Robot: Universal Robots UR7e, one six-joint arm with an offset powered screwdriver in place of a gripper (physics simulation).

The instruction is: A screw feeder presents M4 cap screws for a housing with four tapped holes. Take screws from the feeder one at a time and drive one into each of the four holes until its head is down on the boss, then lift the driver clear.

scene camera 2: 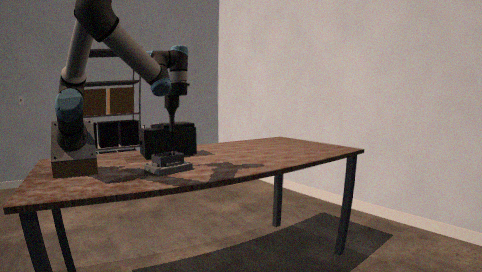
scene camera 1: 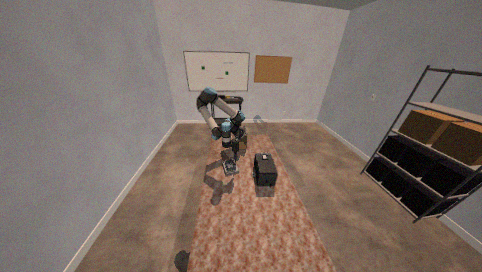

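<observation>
Screw feeder (scene camera 2: 152, 143) visible.
</observation>
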